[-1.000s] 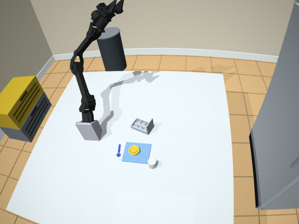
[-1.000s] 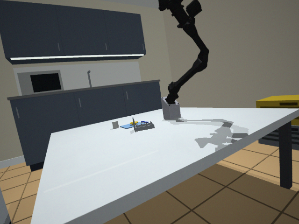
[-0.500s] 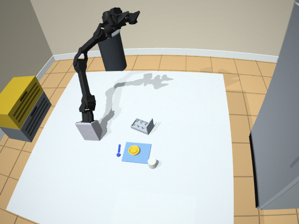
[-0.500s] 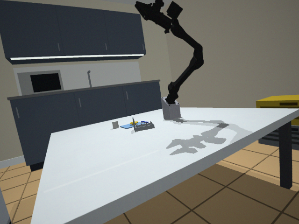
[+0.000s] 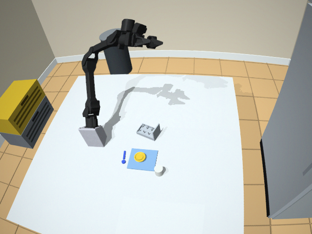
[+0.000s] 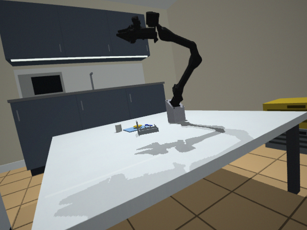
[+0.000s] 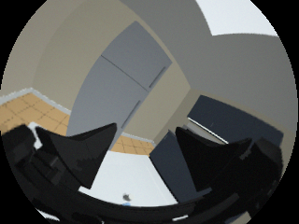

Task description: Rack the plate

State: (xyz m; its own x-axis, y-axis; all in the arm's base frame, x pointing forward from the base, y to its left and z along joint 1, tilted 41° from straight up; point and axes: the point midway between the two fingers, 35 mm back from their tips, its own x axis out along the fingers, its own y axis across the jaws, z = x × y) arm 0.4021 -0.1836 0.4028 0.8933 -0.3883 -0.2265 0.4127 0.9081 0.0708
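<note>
The yellow plate is 12 cm behind my gripper tip, 21 cm to the right of it and 57 cm below it. Also, from my gripper tip: white cup: 1 cm behind, 29 cm to the right, 56 cm below; then grey dish rack: 11 cm behind, 3 cm to the right, 56 cm below; then light blue mat: 11 cm behind, 22 cm to the right, 58 cm below.
</note>
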